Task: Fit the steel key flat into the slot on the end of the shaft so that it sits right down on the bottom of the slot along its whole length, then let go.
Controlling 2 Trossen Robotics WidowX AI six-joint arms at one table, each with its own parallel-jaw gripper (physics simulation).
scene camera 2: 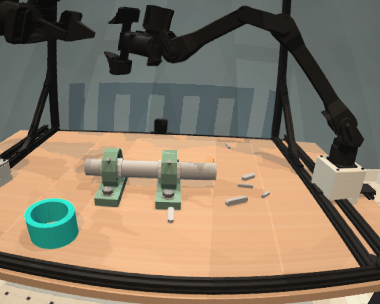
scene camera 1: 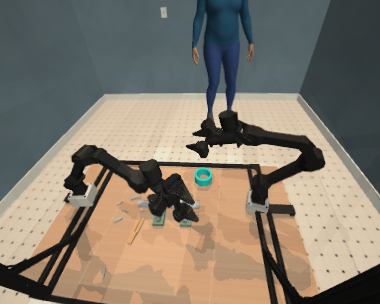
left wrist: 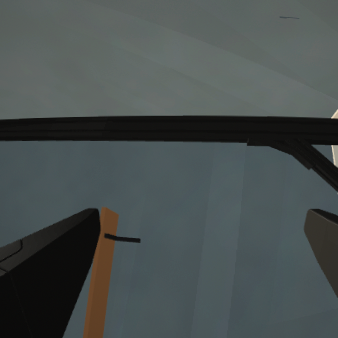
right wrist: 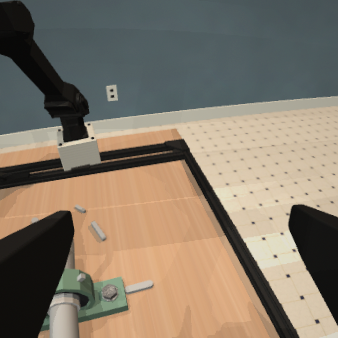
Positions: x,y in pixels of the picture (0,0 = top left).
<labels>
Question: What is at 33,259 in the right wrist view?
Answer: The right gripper.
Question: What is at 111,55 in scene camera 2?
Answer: The left gripper.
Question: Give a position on a grey shaft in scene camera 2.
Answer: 125,168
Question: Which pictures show the right gripper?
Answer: Scene camera 2, scene camera 1 and the right wrist view only.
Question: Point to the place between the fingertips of the left gripper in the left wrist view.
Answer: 203,219
</labels>
